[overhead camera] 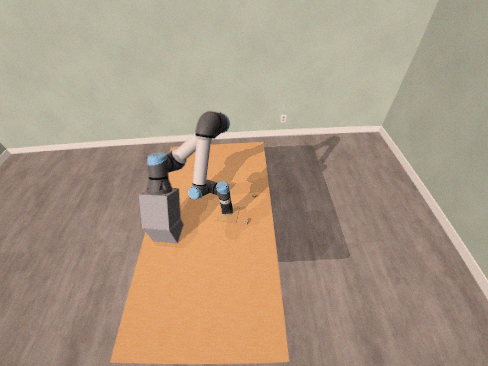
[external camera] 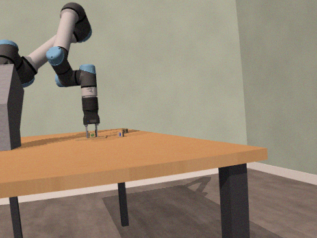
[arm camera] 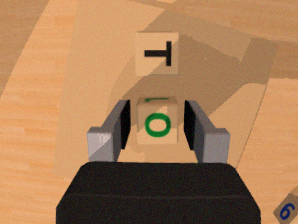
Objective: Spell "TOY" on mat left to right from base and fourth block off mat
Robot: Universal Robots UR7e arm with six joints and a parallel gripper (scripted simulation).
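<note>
My hand is 10 mm above the O block. Round my hand: Y block (140 mm ahead, 60 mm to the right, 10 mm below); T block (10 mm behind, 40 mm to the left, 10 mm below); tan mat (20 mm below).
</note>
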